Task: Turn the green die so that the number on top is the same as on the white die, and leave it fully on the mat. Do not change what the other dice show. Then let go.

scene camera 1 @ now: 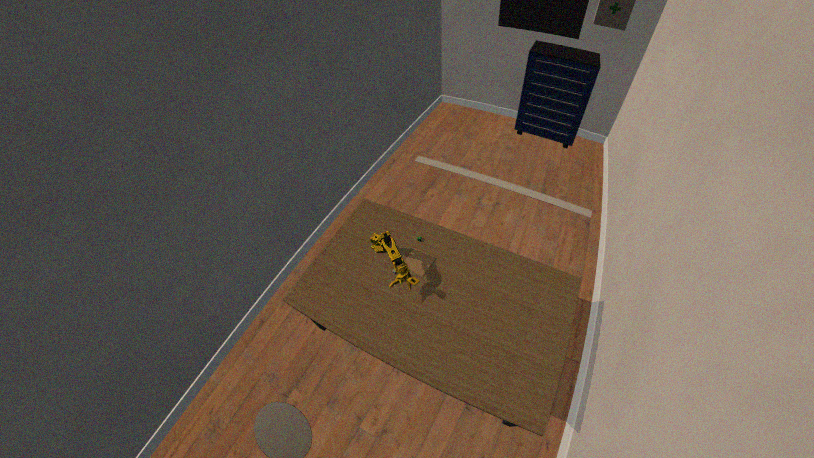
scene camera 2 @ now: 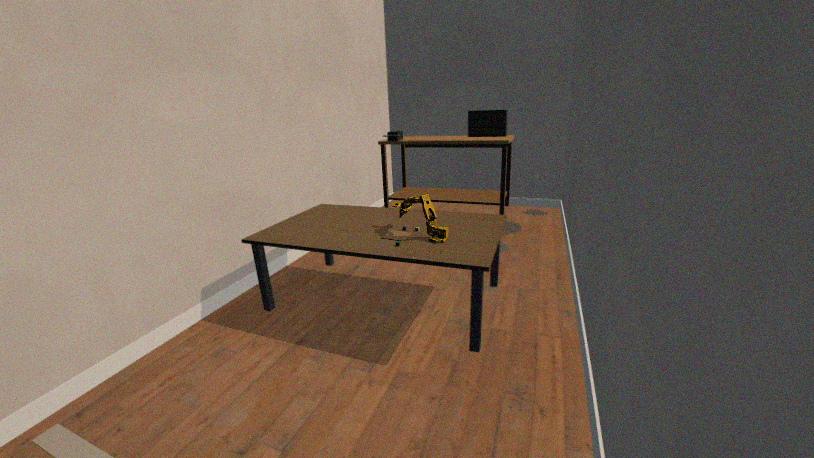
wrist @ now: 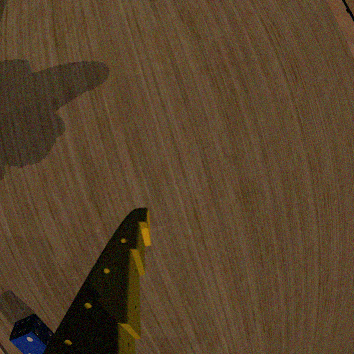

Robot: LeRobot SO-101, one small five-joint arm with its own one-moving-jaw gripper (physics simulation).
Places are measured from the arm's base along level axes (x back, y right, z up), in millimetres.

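Where they show: hand, its tool point: (scene camera 1: 409,289) (scene camera 2: 400,216) (wrist: 148,221); arm's base, origin of its link: (scene camera 2: 434,239).
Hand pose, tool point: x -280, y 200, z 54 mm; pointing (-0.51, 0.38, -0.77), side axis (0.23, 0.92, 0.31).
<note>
Things, the pixels of their top centre, and the offset from my tool point. Level surfaces: height alone.
- green die, centre of its top: (scene camera 2: 398,241) (scene camera 1: 419,237) dx +116, dy -336, dz -33 mm
- small tan mat, centre of its top: (scene camera 1: 418,261) (scene camera 2: 397,235) dx +52, dy -194, dz -49 mm
- white die, centre of its top: (scene camera 2: 417,227) dx +137, dy -80, dz -33 mm
- blue die, centre of its top: (wrist: 29,347) (scene camera 2: 404,226) dx +57, dy -87, dz -33 mm
- brown table, height of its surface: dz -54 mm
The green die (scene camera 1: 419,238) (scene camera 2: 397,243) lies on the table, beside the small tan mat (scene camera 1: 418,265) (scene camera 2: 401,233) and apart from it. The white die (scene camera 2: 416,229) stands near the mat in scene camera 2. The numbers on both dice are too small to read. The blue die (scene camera 2: 404,228) (wrist: 31,338) also shows at the lower left of the wrist view, with one white pip on its lit blue face. My gripper (scene camera 1: 402,285) (scene camera 2: 397,210) is raised above the table, away from the green die. In the wrist view one notched jaw shows; the gripper is fully open and empty.
The brown table (scene camera 1: 483,336) (scene camera 2: 330,227) carries the yellow arm (scene camera 1: 392,250) (scene camera 2: 429,213). The arm's shadow falls across the mat and table. A blue drawer cabinet (scene camera 1: 555,93) and a workbench (scene camera 2: 449,139) stand away from the table.
</note>
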